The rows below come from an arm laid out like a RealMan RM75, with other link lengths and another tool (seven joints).
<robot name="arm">
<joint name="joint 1" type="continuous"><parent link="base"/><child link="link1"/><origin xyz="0 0 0.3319" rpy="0 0 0"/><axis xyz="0 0 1"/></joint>
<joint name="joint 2" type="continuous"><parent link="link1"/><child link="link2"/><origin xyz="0 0 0" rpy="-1.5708 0 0"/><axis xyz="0 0 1"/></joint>
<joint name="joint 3" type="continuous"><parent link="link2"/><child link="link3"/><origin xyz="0 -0.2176 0" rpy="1.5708 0 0"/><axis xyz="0 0 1"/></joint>
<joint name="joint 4" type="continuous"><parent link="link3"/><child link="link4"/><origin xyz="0 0 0" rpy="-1.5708 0 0"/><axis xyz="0 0 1"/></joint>
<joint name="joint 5" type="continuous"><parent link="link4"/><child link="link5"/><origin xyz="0 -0.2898 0" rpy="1.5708 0 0"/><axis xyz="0 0 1"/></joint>
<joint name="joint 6" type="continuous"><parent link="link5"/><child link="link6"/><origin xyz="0 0 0" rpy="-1.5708 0 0"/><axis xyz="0 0 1"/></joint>
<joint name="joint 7" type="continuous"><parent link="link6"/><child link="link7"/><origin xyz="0 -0.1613 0" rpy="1.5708 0 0"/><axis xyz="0 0 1"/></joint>
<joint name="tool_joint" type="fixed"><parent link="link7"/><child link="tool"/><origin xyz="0.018 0.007 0.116" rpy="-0.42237 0 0.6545"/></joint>
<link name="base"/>
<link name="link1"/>
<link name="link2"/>
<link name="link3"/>
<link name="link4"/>
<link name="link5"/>
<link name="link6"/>
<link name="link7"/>
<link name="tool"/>
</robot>
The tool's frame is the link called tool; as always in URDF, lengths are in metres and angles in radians. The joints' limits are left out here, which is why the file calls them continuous.
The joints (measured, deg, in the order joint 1, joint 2, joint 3, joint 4, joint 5, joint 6, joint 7), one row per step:
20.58 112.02 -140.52 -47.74 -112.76 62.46 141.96
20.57 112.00 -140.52 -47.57 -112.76 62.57 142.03
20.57 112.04 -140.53 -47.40 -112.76 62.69 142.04
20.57 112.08 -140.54 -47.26 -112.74 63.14 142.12
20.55 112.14 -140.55 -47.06 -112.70 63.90 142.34
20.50 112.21 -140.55 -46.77 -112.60 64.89 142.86
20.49 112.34 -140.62 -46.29 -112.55 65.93 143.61
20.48 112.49 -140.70 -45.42 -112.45 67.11 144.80
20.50 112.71 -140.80 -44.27 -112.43 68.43 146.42
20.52 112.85 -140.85 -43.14 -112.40 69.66 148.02
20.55 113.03 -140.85 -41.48 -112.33 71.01 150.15
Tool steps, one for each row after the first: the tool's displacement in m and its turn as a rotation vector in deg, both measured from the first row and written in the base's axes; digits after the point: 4 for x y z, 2 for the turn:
0.0013 0.0000 0.0007 0.09 -0.06 -0.06
0.0021 -0.0002 0.0009 0.18 -0.13 -0.11
0.0021 -0.0004 0.0027 0.54 -0.02 -0.01
0.0021 -0.0010 0.0057 1.14 0.28 0.16
0.0027 -0.0018 0.0098 1.88 0.88 0.32
0.0036 -0.0029 0.0131 2.51 1.56 0.52
0.0071 -0.0042 0.0171 3.16 2.41 0.58
0.0112 -0.0059 0.0210 3.76 3.47 0.71
0.0156 -0.0073 0.0254 4.35 4.44 0.83
0.0233 -0.0089 0.0307 4.96 5.56 0.78

